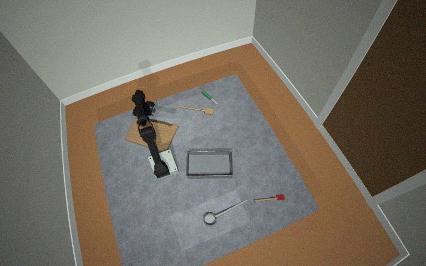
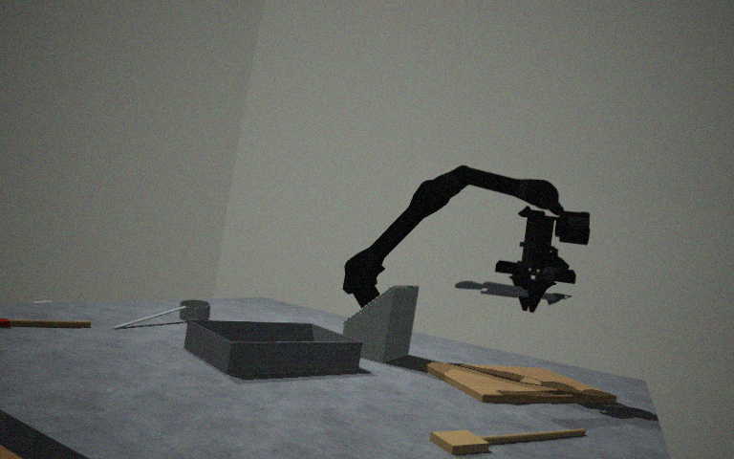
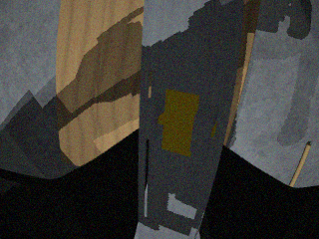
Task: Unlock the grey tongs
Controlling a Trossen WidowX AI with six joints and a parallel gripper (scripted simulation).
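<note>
Right now the yellow lock piece is 2 cm behind my gripper tip, 1 cm to the left of it and 4 cm above it. The rest, counted from my gripper tip: red-headed spatula: 61 cm ahead, 79 cm to the right, 16 cm below; then roasting tin: 30 cm ahead, 42 cm to the right, 14 cm below; then wooden board: 3 cm behind, 16 cm below.
</note>
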